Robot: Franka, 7 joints.
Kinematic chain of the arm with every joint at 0, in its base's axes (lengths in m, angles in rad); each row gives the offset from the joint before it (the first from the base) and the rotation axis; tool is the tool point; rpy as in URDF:
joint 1: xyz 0 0 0.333 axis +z
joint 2: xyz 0 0 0 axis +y
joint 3: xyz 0 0 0.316 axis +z
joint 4: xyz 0.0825 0 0 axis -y
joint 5: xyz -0.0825 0 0.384 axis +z
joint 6: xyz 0 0 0 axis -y
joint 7: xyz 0.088 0 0 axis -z
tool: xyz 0 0 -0.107 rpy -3.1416 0 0
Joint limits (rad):
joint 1: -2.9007..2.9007
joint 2: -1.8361..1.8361
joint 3: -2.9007..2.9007
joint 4: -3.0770..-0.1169
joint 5: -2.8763..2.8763
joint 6: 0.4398..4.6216
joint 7: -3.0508..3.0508
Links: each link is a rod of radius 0.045 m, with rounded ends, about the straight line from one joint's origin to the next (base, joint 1, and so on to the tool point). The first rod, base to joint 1, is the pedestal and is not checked.
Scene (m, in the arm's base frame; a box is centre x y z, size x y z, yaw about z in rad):
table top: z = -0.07
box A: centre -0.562 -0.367 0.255 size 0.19 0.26 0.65 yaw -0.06
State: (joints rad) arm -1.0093 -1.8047 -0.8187 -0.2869 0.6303 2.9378 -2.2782
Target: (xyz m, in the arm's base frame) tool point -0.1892 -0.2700 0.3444
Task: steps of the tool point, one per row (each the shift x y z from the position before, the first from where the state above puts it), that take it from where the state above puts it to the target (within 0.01 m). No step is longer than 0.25 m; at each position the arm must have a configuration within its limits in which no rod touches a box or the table.
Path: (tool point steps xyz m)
1: 0.0283 0.0244 0.0357
2: 0.0284 -0.0020 0.0100
3: 0.0316 -0.0252 -0.0152
4: 0.0393 -0.0465 -0.0341
5: 0.0493 -0.0661 -0.0414
6: -0.1420 -0.1254 0.0762
7: -0.0746 -0.1928 0.0728
8: 0.0285 -0.2199 0.0529
9: 0.1369 -0.1821 0.0215
10: 0.2067 -0.0821 -0.0096

